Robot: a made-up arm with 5 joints. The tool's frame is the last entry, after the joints.
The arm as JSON. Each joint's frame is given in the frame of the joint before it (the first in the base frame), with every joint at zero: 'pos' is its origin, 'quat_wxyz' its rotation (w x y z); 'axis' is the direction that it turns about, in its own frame. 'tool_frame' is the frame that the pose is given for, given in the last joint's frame.
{
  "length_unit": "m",
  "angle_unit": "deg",
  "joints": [
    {
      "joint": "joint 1",
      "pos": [
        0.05,
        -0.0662,
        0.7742
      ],
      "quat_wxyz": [
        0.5,
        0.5,
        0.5,
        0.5
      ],
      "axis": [
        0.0,
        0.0,
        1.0
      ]
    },
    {
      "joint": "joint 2",
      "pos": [
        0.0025,
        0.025,
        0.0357
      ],
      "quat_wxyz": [
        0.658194,
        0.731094,
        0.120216,
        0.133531
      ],
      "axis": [
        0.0,
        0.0,
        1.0
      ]
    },
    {
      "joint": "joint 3",
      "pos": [
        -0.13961,
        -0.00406,
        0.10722
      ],
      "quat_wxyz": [
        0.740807,
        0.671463,
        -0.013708,
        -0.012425
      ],
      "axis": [
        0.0,
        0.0,
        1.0
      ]
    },
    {
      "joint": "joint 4",
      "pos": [
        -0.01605,
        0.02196,
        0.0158
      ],
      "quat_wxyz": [
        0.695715,
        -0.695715,
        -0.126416,
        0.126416
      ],
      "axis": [
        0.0,
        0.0,
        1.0
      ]
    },
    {
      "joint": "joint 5",
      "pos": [
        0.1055,
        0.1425,
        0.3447
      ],
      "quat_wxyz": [
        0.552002,
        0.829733,
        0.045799,
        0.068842
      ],
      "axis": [
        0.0,
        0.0,
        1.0
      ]
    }
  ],
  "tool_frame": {
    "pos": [
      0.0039,
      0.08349,
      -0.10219
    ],
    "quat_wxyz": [
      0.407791,
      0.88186,
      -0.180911,
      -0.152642
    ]
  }
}
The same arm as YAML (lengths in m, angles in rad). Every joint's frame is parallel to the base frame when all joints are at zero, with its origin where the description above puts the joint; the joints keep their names.
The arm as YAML. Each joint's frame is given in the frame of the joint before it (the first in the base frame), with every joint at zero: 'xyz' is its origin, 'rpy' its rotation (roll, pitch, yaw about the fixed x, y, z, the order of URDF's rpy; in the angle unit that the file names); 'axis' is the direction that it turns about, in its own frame. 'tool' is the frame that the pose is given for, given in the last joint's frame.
units:
  length: m
  angle: rad
joints:
  - name: joint 1
    type: revolute
    origin:
      xyz: [0.05, -0.0662, 0.7742]
      rpy: [0.0, 0.0, 0.0]
    axis: "+x"
  - name: joint 2
    type: revolute
    origin:
      xyz: [0.0357, 0.0025, 0.025]
      rpy: [0.0, 0.0, 0.0]
    axis: [-0.0979, 0.353499, -0.930298]
  - name: joint 3
    type: revolute
    origin:
      xyz: [-0.0197, -0.0927, -0.1484]
      rpy: [0.0, 0.0, 0.0]
    axis: "-x"
  - name: joint 4
    type: revolute
    origin:
      xyz: [-0.0158, -0.0073, -0.0262]
      rpy: [0.0, 0.0, 0.0]
    axis: "-z"
  - name: joint 5
    type: revolute
    origin:
      xyz: [0.1425, 0.1055, -0.3447]
      rpy: [0.0, 0.0, 0.0]
    axis: [-0.909723, 0.164804, 0.381109]
tool:
  origin:
    xyz: [0.0613, -0.013, -0.1162]
    rpy: [1.1344, -0.3112, 1.1173]

